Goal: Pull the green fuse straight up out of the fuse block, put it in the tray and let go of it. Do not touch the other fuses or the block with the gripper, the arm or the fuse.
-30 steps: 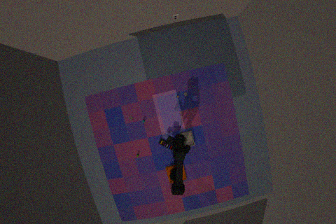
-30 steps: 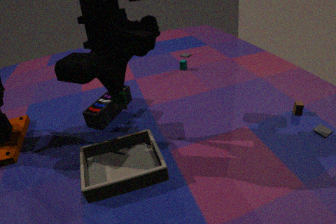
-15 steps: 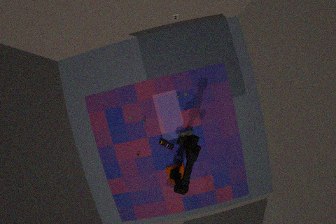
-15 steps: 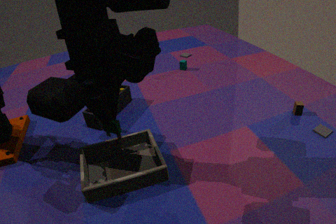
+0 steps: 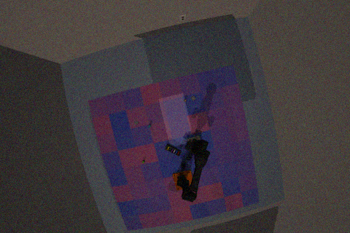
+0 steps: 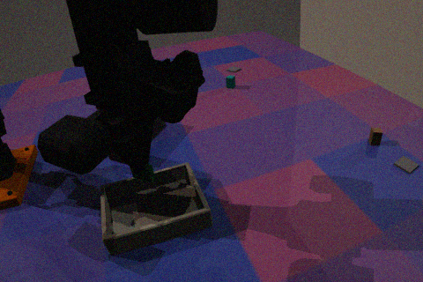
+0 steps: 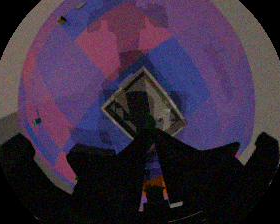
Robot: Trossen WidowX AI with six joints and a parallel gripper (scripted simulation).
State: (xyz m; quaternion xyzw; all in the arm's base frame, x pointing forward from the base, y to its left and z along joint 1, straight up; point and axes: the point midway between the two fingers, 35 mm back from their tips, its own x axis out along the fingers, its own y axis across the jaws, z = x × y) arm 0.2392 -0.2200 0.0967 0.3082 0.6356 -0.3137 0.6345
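Now: gripper tip 80 mm above the grey tray. The rest, counted from my gripper tip: green fuse: 10 mm below; then teal cube: 300 mm ahead, 280 mm to the left, 70 mm below; then brown cube: 370 mm ahead, 70 mm to the right, 70 mm below.
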